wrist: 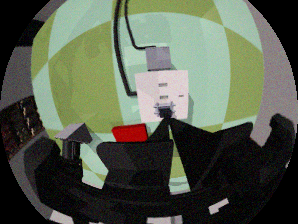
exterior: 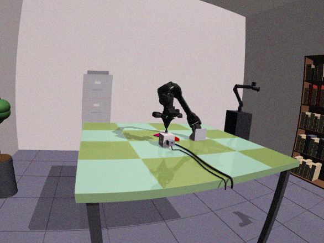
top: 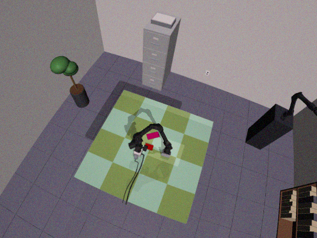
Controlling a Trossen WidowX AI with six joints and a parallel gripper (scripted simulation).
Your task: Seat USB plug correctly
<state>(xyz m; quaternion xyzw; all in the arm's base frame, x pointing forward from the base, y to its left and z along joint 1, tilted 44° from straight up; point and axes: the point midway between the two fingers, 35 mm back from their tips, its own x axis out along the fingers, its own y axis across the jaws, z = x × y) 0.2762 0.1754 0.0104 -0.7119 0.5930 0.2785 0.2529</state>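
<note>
My gripper tip is 2 cm above the dark USB plug. Also, from my gripper tip: magenta block 6 cm behind, 26 cm to the right, 11 cm below; red block 8 cm behind, 10 cm to the right, 10 cm below.
</note>
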